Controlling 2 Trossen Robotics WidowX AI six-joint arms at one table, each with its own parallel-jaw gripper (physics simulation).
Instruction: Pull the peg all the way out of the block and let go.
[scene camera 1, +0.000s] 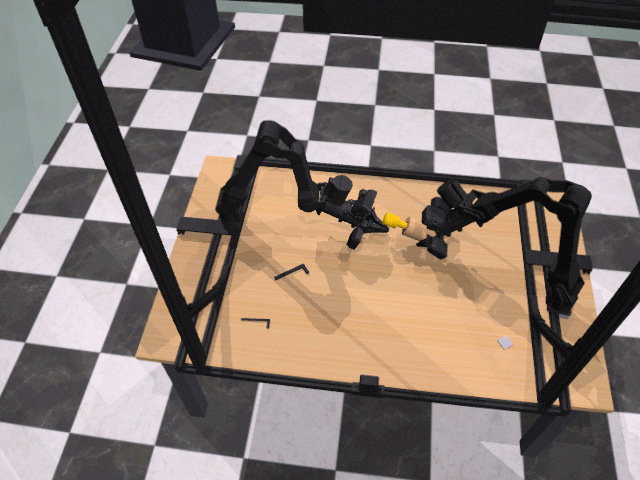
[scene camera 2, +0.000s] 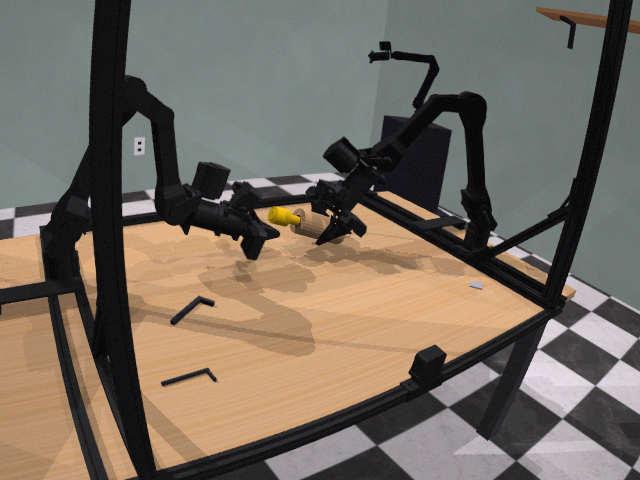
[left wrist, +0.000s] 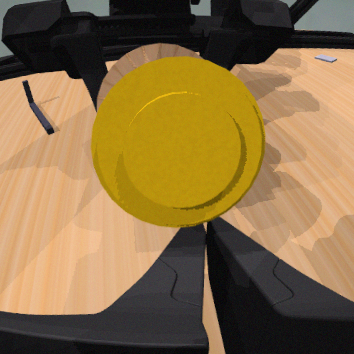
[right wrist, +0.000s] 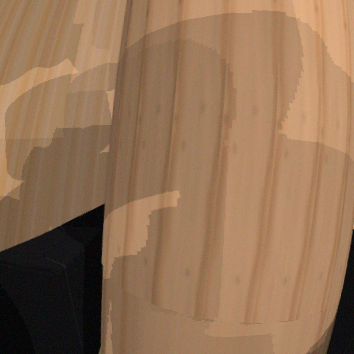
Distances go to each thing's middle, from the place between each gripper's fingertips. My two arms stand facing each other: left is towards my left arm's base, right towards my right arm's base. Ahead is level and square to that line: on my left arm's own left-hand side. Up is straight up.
Now: the wooden block (right wrist: 221, 215) 2 cm to the right of my right hand and 3 cm above it. Also, from my right hand: yellow peg (left wrist: 177, 141): 1 cm behind, 5 cm to the left, 5 cm above.
The yellow peg lies 2 cm ahead of my left hand, 4 cm to the right of it and 3 cm above it. From my left hand the other things lie so: wooden block (2 cm ahead, 10 cm to the right).
